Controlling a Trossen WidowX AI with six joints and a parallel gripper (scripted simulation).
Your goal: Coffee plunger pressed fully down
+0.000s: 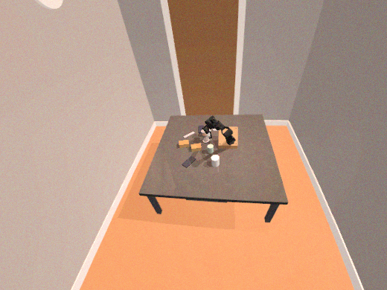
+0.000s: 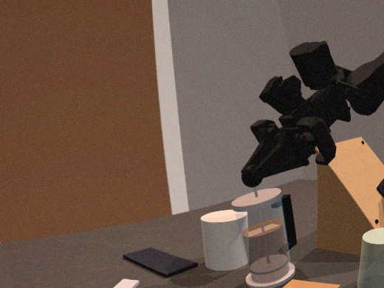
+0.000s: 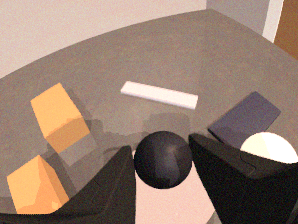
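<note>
Right now my gripper tip is 30 mm past the glass coffee press, 10 mm to the right of it and 90 mm above it. From my gripper tip the other things lie so: pale green cup: 70 mm behind, 200 mm to the left, 140 mm below.
</note>
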